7 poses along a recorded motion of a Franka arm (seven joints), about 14 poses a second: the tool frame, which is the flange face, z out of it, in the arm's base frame.
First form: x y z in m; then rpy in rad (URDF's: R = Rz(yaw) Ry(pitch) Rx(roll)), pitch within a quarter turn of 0, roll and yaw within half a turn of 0.
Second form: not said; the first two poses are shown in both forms.
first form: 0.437, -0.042, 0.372, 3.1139, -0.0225, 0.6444
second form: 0.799, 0.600, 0.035, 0.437; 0.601, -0.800, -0.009, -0.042; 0.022, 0.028, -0.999, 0.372; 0, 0, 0, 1
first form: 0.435, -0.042, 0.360, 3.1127, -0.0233, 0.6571
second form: 0.792, 0.610, 0.036, 0.435; 0.611, -0.792, -0.009, -0.042; 0.023, 0.029, -0.999, 0.360; 0, 0, 0, 1
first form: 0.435, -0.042, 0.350, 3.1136, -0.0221, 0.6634
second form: 0.788, 0.615, 0.035, 0.435; 0.616, -0.788, -0.008, -0.042; 0.022, 0.028, -0.999, 0.350; 0, 0, 0, 1
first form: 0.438, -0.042, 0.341, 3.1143, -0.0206, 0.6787
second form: 0.778, 0.627, 0.033, 0.438; 0.628, -0.778, -0.008, -0.042; 0.021, 0.027, -0.999, 0.341; 0, 0, 0, 1
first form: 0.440, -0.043, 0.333, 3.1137, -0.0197, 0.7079
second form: 0.760, 0.650, 0.033, 0.440; 0.650, -0.760, -0.008, -0.043; 0.020, 0.028, -0.999, 0.333; 0, 0, 0, 1
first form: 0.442, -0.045, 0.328, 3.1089, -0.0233, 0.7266
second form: 0.747, 0.663, 0.039, 0.442; 0.664, -0.748, -0.009, -0.045; 0.023, 0.033, -0.999, 0.328; 0, 0, 0, 1
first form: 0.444, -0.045, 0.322, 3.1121, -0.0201, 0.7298
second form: 0.745, 0.666, 0.035, 0.444; 0.667, -0.745, -0.009, -0.045; 0.020, 0.029, -0.999, 0.322; 0, 0, 0, 1
